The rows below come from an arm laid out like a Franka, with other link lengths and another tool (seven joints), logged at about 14 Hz.
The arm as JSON. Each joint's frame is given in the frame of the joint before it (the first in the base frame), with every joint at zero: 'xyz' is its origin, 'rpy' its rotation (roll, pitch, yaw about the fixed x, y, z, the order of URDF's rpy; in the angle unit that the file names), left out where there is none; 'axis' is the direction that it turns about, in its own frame. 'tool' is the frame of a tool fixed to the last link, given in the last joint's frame.
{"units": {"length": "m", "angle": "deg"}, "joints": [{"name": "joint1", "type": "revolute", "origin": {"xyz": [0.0, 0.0, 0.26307]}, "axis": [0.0, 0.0, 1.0]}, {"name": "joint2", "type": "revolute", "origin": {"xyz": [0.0, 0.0, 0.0]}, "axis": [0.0, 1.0, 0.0]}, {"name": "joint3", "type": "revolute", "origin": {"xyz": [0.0, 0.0, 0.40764]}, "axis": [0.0, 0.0, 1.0]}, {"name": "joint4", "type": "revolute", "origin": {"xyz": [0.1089, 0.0, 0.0]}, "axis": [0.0, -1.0, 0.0]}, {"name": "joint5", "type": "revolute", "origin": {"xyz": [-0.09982, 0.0, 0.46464]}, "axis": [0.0, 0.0, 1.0]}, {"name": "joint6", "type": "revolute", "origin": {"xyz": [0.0, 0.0, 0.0]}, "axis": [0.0, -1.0, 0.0]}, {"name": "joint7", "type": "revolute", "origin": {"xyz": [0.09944, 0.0, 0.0]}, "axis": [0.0, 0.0, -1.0]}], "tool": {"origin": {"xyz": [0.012, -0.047, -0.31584], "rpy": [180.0, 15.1, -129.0]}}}
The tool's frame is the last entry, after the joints.
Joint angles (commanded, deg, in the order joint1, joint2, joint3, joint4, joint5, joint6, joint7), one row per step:
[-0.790 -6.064 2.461 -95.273 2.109 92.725 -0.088]
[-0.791 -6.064 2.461 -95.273 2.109 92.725 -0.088]
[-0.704 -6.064 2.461 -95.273 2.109 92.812 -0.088]
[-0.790 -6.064 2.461 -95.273 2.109 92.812 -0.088]
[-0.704 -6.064 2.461 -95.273 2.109 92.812 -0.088]
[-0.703 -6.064 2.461 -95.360 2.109 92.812 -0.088]
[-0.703 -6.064 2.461 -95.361 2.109 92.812 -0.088]
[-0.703 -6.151 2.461 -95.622 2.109 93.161 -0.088]
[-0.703 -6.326 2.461 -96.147 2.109 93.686 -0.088]
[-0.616 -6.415 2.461 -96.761 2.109 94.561 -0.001]
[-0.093 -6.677 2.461 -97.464 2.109 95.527 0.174]
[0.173 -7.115 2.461 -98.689 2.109 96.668 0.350]
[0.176 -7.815 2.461 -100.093 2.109 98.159 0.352]
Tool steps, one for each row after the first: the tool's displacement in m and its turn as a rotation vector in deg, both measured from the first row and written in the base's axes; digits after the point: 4 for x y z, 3 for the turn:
[0.0000 0.0000 0.0000 0.000 0.000 -0.001]
[0.0005 0.0010 0.0002 0.003 -0.087 0.083]
[0.0005 0.0000 0.0002 0.003 -0.087 -0.003]
[0.0005 0.0010 0.0002 0.003 -0.087 0.083]
[0.0002 0.0010 -0.0007 0.000 0.000 0.084]
[0.0002 0.0010 -0.0007 0.000 0.001 0.084]
[0.0008 0.0010 -0.0016 0.002 -0.174 0.071]
[0.0011 0.0010 -0.0039 -0.001 -0.348 0.052]
[0.0032 0.0019 -0.0072 0.012 -0.695 0.021]
[0.0047 0.0079 -0.0093 0.035 -1.213 0.336]
[0.0045 0.0109 -0.0144 0.045 -1.561 0.384]
[0.0046 0.0108 -0.0175 0.046 -2.347 0.331]

